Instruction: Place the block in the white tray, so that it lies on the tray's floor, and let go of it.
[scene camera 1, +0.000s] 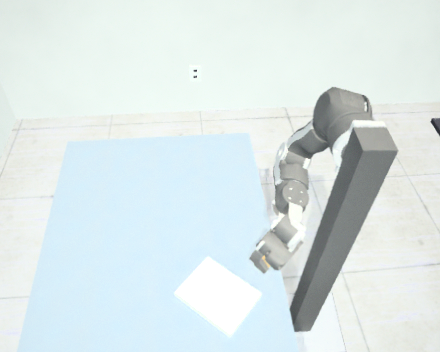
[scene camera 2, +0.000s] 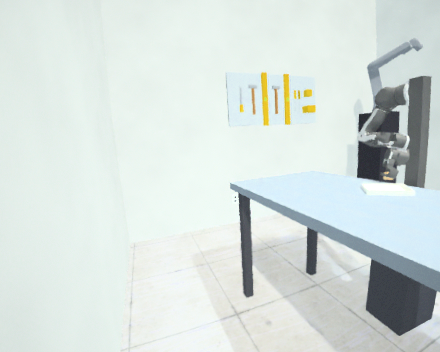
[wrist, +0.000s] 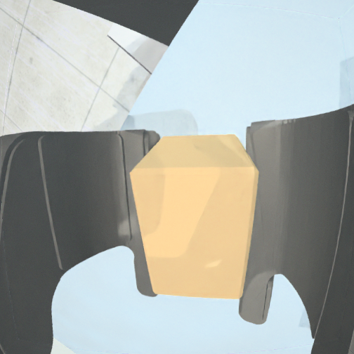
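Observation:
The orange block (scene camera 1: 266, 262) (scene camera 2: 387, 176) (wrist: 196, 225) is between the two dark fingers of my gripper (scene camera 1: 264, 261) (scene camera 2: 388, 175) (wrist: 204, 215). My gripper is shut on it, and a finger presses each side in the wrist view. The block hangs above the table near its right edge in scene camera 1. The white tray (scene camera 1: 217, 296) (scene camera 2: 390, 191) lies on the table, to the lower left of my gripper in scene camera 1. The block is apart from the tray and higher than it in scene camera 2. The tray does not show in the wrist view.
The light blue table (scene camera 1: 150, 210) (scene camera 2: 300, 192) (wrist: 260, 65) bears the tray. A dark grey post (scene camera 1: 345, 220) (scene camera 2: 419, 130) stands beside the table, to the right of my gripper. A tool board (scene camera 2: 234, 82) hangs on the wall.

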